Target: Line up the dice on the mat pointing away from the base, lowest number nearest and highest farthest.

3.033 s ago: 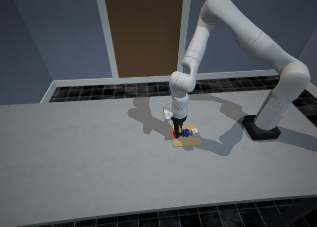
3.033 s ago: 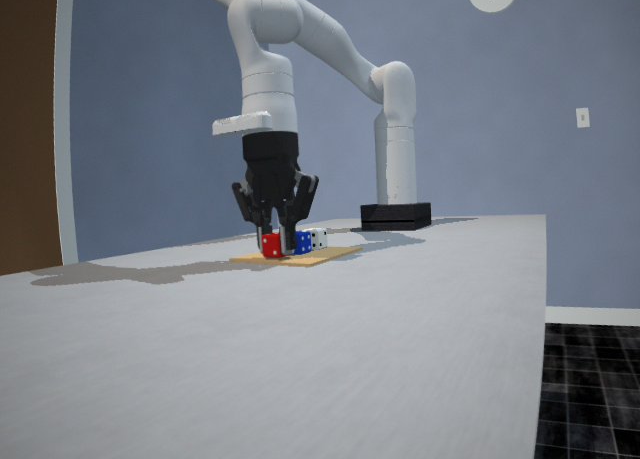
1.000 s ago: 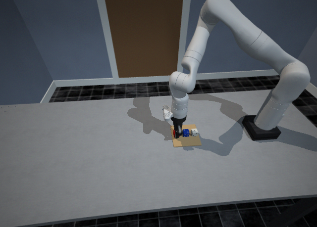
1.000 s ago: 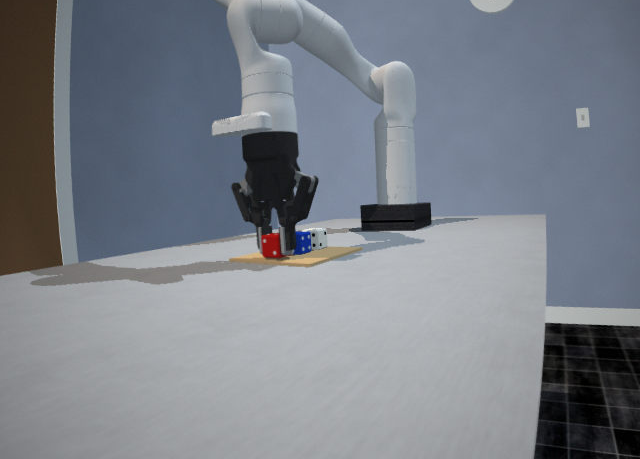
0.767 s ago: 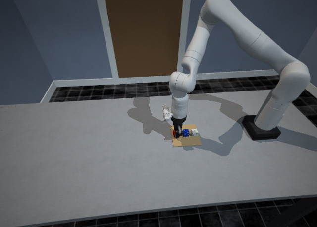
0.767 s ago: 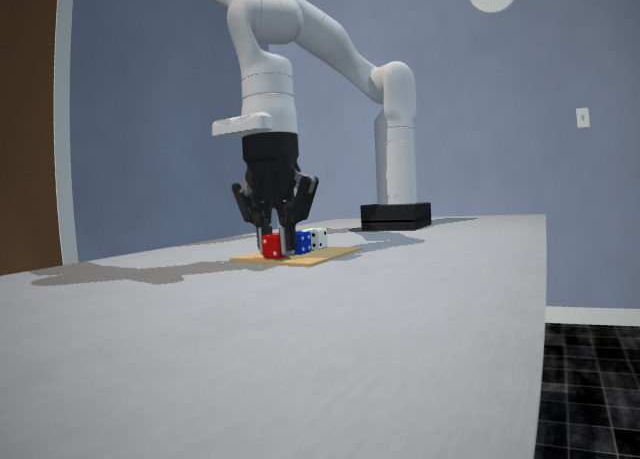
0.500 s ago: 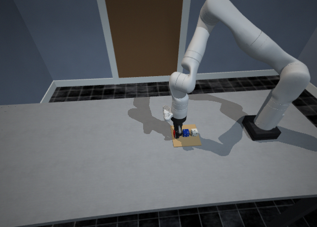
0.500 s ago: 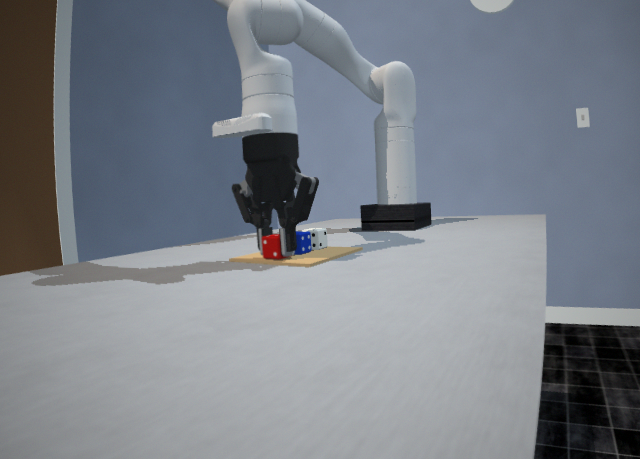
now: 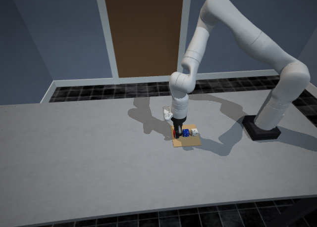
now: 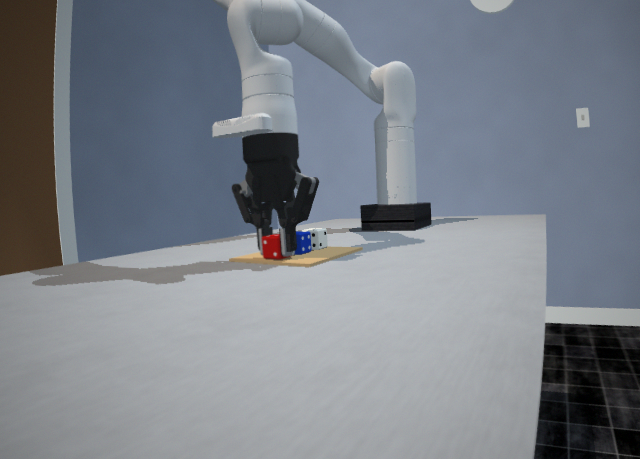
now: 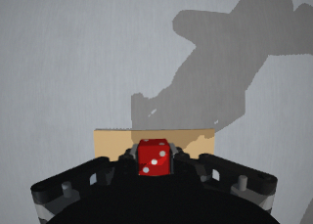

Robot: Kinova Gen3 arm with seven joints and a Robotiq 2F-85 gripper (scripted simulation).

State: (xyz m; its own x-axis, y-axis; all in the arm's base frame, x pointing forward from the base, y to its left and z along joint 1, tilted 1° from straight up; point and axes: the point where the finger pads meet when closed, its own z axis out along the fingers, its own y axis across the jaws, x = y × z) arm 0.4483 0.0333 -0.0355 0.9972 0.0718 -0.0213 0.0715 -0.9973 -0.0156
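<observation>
Now: the red die 10 mm below my hand. Round my hand: white die (90 mm behind, 10 mm to the right, 10 mm below); then tan mat (50 mm behind, 20 mm below); then blue die (50 mm behind, 10 mm below).
</observation>
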